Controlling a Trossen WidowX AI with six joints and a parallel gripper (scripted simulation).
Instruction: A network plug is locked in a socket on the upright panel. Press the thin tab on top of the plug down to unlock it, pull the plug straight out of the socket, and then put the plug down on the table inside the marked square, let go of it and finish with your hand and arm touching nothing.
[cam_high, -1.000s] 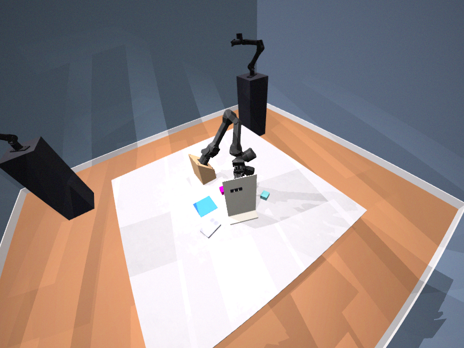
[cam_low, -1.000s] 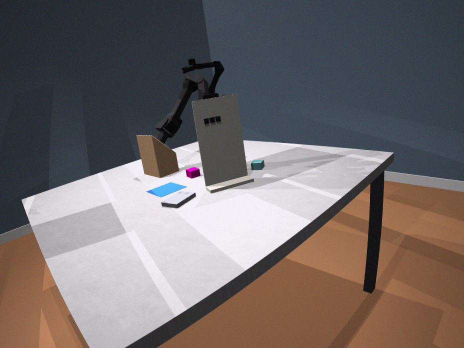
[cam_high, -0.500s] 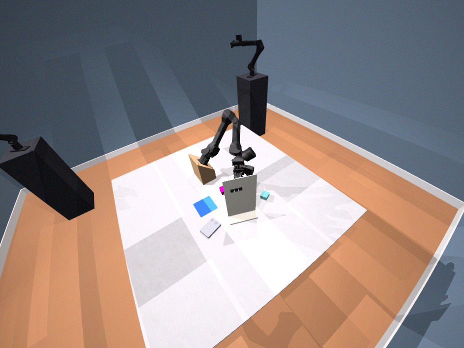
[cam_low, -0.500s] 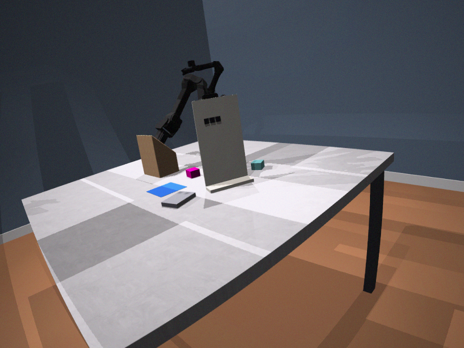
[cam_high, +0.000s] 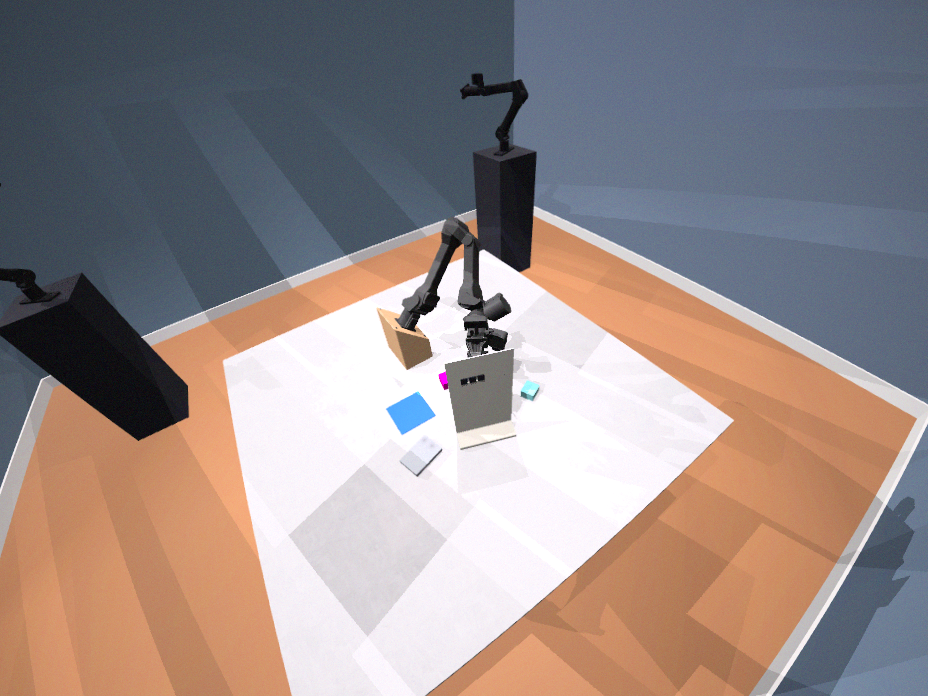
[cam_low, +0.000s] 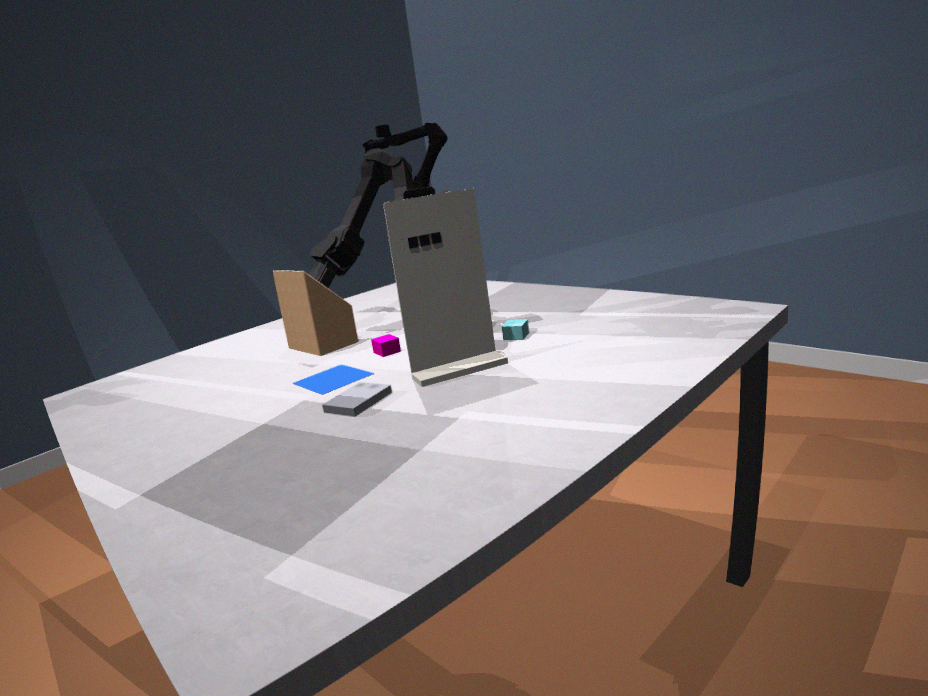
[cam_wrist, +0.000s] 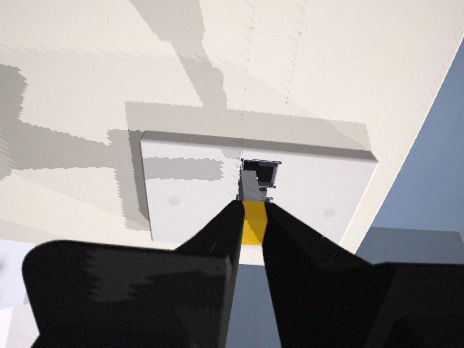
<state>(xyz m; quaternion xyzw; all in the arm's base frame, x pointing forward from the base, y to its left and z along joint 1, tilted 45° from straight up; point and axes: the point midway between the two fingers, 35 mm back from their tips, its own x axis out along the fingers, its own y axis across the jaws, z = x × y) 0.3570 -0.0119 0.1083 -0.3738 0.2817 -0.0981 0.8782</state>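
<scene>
Right now my gripper tip is 90 mm above the upright grey panel, 40 mm short of it and 30 mm to the left of it. Also, from my gripper tip: magenta cube (220 mm below, 180 mm behind, 10 mm to the right); then teal cube (220 mm below, 180 mm to the left, 10 mm ahead).
</scene>
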